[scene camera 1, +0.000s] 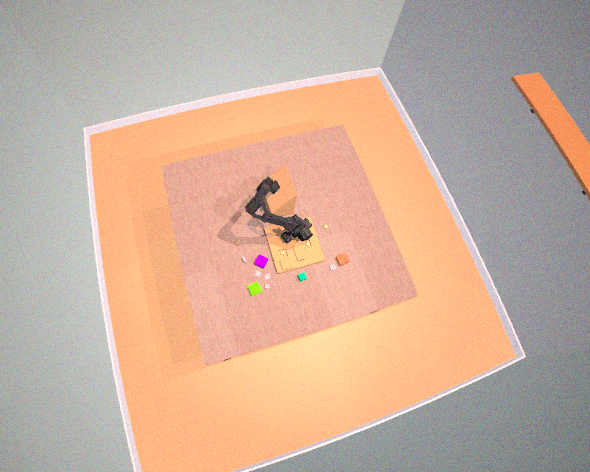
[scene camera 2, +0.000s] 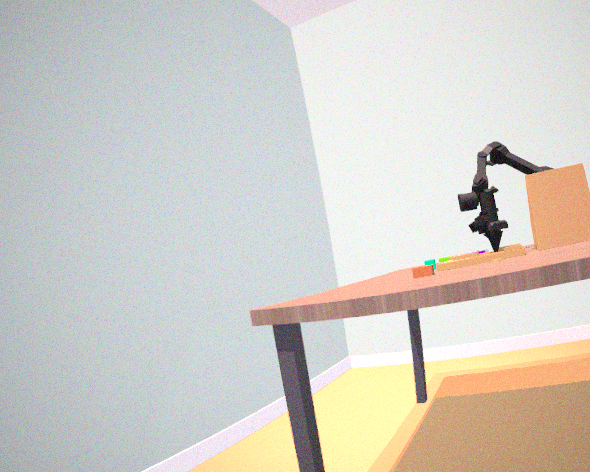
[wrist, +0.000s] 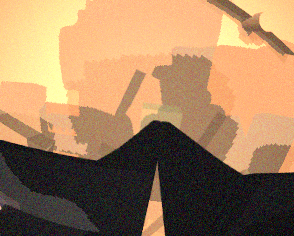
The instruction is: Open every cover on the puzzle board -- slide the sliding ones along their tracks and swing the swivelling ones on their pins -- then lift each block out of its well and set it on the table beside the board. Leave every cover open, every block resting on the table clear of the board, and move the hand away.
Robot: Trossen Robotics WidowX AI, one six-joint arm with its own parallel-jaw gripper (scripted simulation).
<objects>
same spot on tan puzzle board: (scene camera 2: 486,257) = (scene camera 1: 316,234)
</objects>
